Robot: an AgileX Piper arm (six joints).
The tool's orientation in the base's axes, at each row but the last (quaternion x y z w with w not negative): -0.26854 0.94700 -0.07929 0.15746; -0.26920 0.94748 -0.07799 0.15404; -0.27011 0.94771 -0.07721 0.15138; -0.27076 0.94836 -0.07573 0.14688
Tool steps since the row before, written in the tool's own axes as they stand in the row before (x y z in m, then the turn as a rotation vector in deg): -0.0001 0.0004 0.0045 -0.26 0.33 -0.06; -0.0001 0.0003 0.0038 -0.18 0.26 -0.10; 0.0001 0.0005 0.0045 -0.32 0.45 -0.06; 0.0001 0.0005 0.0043 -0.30 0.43 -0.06
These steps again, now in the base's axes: 0.0014 0.0001 -0.0043 0.03 0.42 0.05; 0.0012 0.0001 -0.0036 -0.01 0.32 0.08; 0.0012 0.0001 -0.0044 0.02 0.55 0.03; 0.0010 0.0001 -0.0042 0.01 0.53 0.03
